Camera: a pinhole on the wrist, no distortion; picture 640 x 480 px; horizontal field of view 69.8 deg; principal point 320.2 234.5 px. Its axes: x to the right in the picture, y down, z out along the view. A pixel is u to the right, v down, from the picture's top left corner.
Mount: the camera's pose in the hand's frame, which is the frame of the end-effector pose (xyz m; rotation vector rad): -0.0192 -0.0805 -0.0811 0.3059 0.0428 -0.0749
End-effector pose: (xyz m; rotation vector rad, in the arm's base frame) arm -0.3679 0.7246 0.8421 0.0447 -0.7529 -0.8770
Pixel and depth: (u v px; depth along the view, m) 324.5 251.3 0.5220
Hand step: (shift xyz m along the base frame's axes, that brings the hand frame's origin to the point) -0.4071 -0.0374 0.2436
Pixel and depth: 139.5 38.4 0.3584
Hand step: -0.4219 -0.0412 -0.0349
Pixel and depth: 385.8 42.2 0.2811
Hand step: -0.2738 -0.1592 0.0304
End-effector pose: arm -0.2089 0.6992 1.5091 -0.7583 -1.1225 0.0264
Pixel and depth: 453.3 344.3 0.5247
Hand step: -0.3384 0.2022 0.2959
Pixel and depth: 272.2 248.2 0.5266
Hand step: -0.4526 0.0404 0.1702
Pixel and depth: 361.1 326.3 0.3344
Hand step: -0.2387 0.0563 0.1429
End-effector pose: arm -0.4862 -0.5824 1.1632 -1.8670 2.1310 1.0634
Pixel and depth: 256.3 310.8 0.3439
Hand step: 0.0337 0.1936 -0.2259
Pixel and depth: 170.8 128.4 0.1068
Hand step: 0.1284 0.0526 -0.0409
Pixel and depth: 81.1 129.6 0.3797
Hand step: 0.1964 0.3257 -0.2012
